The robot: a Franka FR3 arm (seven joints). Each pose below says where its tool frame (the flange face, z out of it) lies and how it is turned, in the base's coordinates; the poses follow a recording.
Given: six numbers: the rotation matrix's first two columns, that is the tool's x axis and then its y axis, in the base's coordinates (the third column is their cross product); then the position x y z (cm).
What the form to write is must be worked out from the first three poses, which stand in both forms.
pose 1, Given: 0.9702 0.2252 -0.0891 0.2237 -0.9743 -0.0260 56.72 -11.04 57.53
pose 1, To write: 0.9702 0.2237 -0.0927 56.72; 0.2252 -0.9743 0.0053 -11.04; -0.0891 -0.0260 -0.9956 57.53; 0 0 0 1
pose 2, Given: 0.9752 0.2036 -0.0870 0.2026 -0.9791 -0.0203 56.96 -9.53 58.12
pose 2, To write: 0.9752 0.2026 -0.0893 56.96; 0.2036 -0.9791 0.0022 -9.53; -0.0870 -0.0203 -0.9961 58.12; 0 0 0 1
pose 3, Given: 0.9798 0.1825 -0.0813 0.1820 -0.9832 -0.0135 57.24 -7.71 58.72
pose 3, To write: 0.9798 0.1820 -0.0824 57.24; 0.1825 -0.9832 -0.0016 -7.71; -0.0813 -0.0135 -0.9966 58.72; 0 0 0 1
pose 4, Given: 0.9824 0.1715 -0.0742 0.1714 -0.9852 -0.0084 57.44 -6.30 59.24
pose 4, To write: 0.9824 0.1714 -0.0745 57.44; 0.1715 -0.9852 -0.0045 -6.30; -0.0742 -0.0084 -0.9973 59.24; 0 0 0 1
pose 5, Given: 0.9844 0.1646 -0.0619 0.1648 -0.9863 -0.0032 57.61 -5.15 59.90
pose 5, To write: 0.9844 0.1648 -0.0616 57.61; 0.1646 -0.9863 -0.0071 -5.15; -0.0619 -0.0032 -0.9980 59.90; 0 0 0 1
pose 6, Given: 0.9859 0.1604 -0.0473 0.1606 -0.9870 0.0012 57.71 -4.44 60.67
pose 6, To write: 0.9859 0.1606 -0.0465 57.71; 0.1604 -0.9870 -0.0088 -4.44; -0.0473 0.0012 -0.9988 60.67; 0 0 0 1
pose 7, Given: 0.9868 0.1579 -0.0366 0.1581 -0.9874 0.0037 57.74 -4.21 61.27
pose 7, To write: 0.9868 0.1581 -0.0356 57.74; 0.1579 -0.9874 -0.0094 -4.21; -0.0366 0.0037 -0.9993 61.27; 0 0 0 1
